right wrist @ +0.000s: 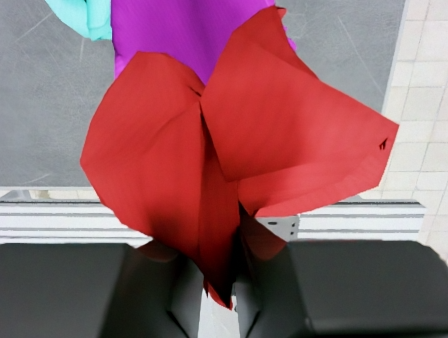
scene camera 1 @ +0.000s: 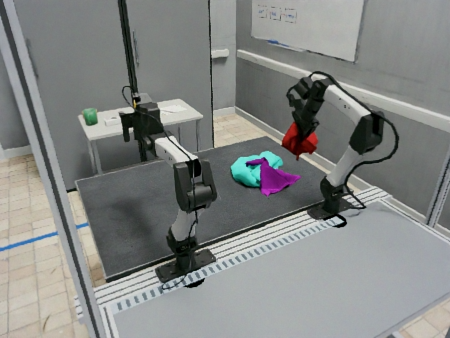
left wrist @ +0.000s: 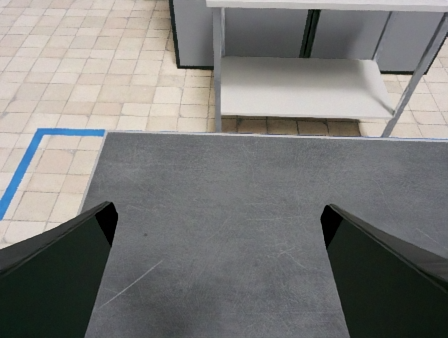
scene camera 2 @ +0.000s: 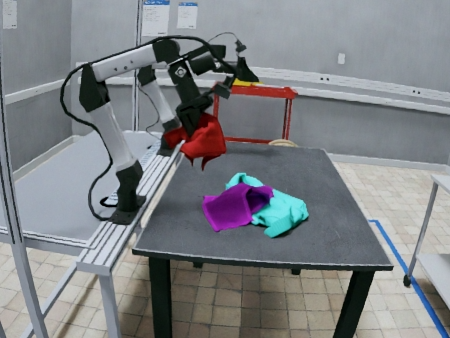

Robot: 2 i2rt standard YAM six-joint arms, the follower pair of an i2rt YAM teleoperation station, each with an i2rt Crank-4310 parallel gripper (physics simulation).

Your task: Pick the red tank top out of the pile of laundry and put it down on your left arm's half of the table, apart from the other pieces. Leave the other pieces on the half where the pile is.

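The red tank top (scene camera 1: 301, 142) (scene camera 2: 206, 140) (right wrist: 295, 115) hangs bunched in the air from my right gripper (scene camera 1: 303, 129) (scene camera 2: 189, 131) (right wrist: 219, 199), which is shut on it, near my right arm's side of the table. A purple piece (scene camera 1: 274, 178) (scene camera 2: 227, 209) (right wrist: 170, 25) lies on the table, partly over a crumpled turquoise piece (scene camera 1: 246, 171) (scene camera 2: 285, 212) (right wrist: 97, 15). The red tank top hangs apart from both. My left gripper (scene camera 1: 131, 131) (left wrist: 219, 208) is open and empty, raised above the far part of my left arm's half of the table.
The dark table (scene camera 1: 145, 210) (scene camera 2: 325, 250) (left wrist: 215, 175) stands in front of both arms. A white side table (scene camera 1: 182, 116) (left wrist: 305, 90) with a green object (scene camera 1: 90, 116) stands beyond its far edge. A red frame (scene camera 2: 260, 91) stands behind the table in scene camera 2.
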